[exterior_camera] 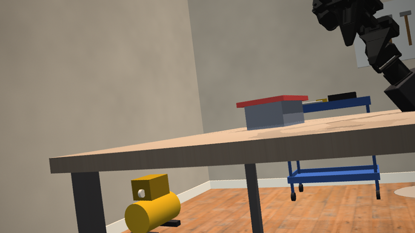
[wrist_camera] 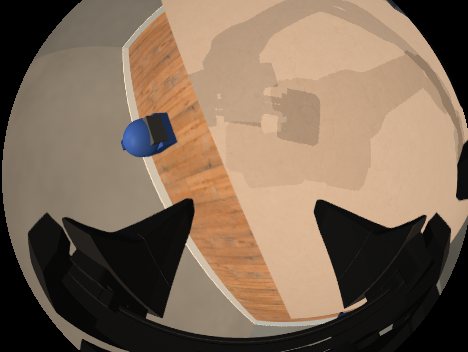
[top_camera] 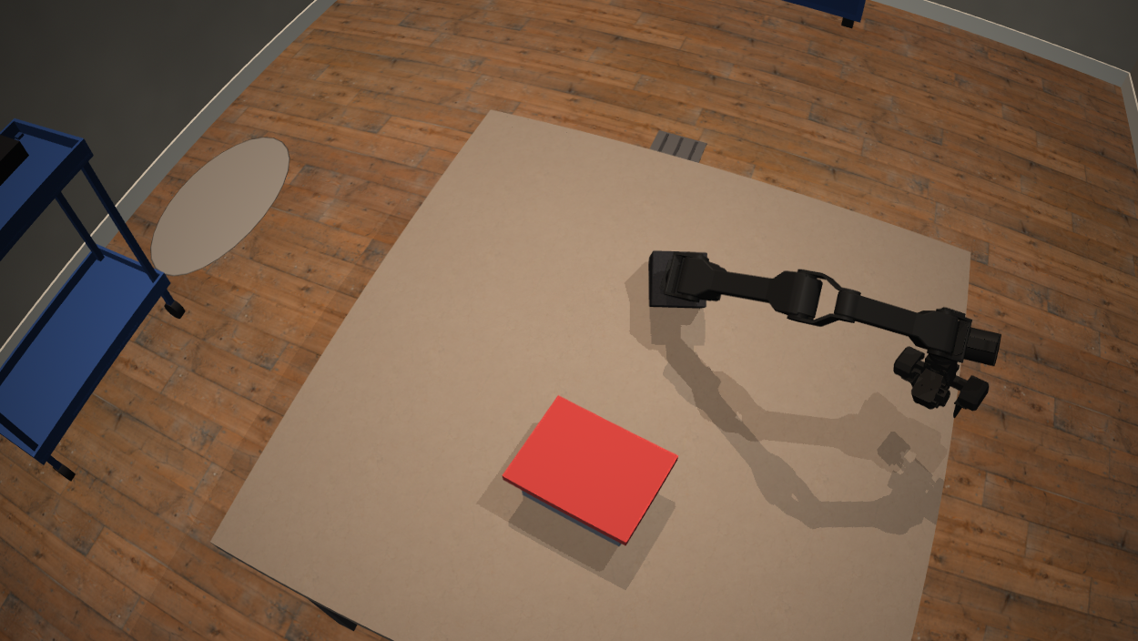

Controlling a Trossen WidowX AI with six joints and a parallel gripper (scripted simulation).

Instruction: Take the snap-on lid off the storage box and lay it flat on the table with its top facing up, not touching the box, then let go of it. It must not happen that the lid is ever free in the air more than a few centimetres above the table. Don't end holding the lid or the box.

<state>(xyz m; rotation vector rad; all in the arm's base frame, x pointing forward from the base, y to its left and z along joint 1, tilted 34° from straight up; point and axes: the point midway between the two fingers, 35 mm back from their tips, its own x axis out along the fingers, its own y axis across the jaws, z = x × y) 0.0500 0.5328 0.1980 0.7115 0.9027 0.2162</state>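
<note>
My hand is 35 cm short of the red lid, 57 cm to the left of it and 5 cm above it. The rest, counted from my hand: storage box: 35 cm ahead, 57 cm to the right, 10 cm below.
</note>
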